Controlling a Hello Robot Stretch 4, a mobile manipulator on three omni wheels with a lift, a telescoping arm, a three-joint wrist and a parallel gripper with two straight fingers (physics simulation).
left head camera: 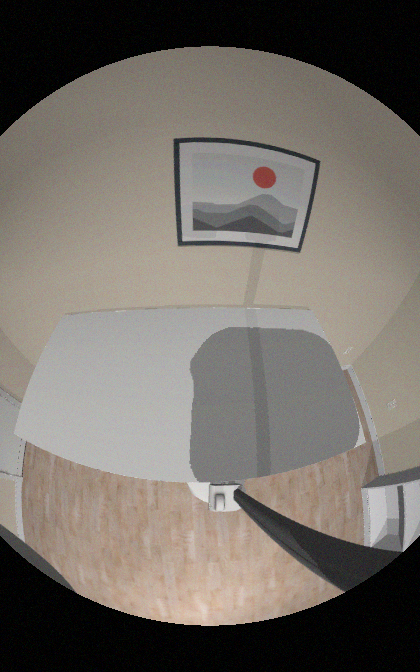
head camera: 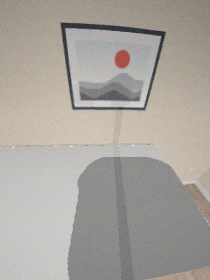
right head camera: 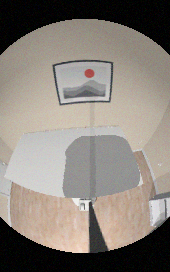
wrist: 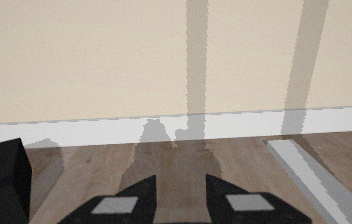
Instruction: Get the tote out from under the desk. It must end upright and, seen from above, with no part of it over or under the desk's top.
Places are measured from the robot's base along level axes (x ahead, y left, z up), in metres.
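Pixels of known places: gripper, between the fingertips: [wrist: 181,189].
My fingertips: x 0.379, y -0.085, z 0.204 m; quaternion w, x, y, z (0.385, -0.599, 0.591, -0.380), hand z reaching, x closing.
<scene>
Behind a point stands the place of what it marks.
The black tote [wrist: 14,175] @[x 0.563, y 0.239, z 0.068 m] shows in part at the left edge of the wrist view, on the floor near the back wall. It is left of my gripper and apart from the fingers. My gripper [wrist: 181,189] @[x 0.379, y -0.085, z 0.204 m] is open, with bare floor showing between the two fingertips. The desk's light grey top [head camera: 30,200] @[x 0.329, y 0.382, z 0.922 m] [left head camera: 110,390] [right head camera: 40,160] @[x 0.334, y 0.394, z 0.922 m] fills the lower or middle part of the head views. It hides the gripper and the tote there. The tote's far left part is cut off in the wrist view.
A white desk foot [wrist: 302,172] lies on the floor right of the gripper. The back wall's white baseboard [wrist: 100,132] @[x 0.826, y 0.171, z 0.017 m] runs ahead of the fingers. A framed picture [head camera: 112,75] @[x 0.832, y -0.059, z 1.467 m] [left head camera: 245,200] hangs above the desk. A white shelf unit [left head camera: 366,515] stands at the right.
</scene>
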